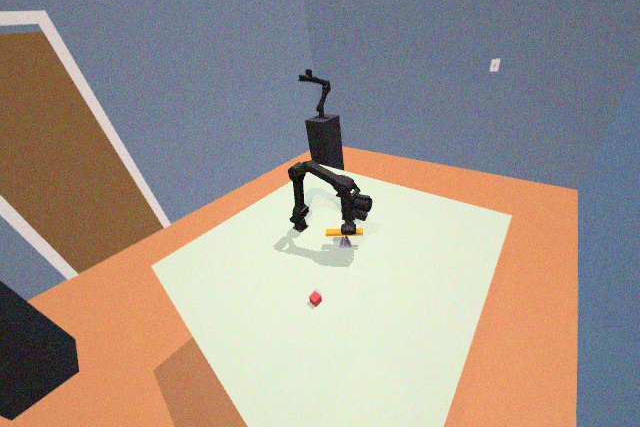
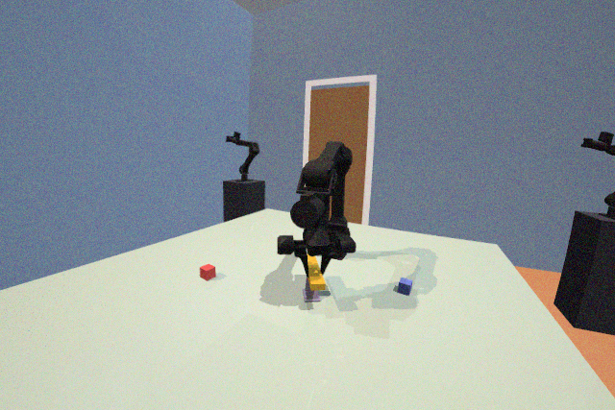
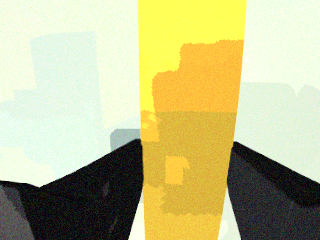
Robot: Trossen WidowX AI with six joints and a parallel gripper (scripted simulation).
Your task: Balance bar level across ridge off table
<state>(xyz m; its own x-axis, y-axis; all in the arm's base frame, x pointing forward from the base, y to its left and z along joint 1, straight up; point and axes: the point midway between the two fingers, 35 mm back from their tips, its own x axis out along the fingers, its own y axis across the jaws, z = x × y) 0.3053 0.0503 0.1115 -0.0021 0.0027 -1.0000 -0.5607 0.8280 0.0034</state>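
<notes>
Right now my gripper tip is 2 cm past the yellow bar and 2 cm to the left of it. From my gripper tip the other things lie so: blue cube 16 cm behind, 21 cm to the left, 6 cm below; then red cube 6 cm ahead, 32 cm to the right, 6 cm below.
</notes>
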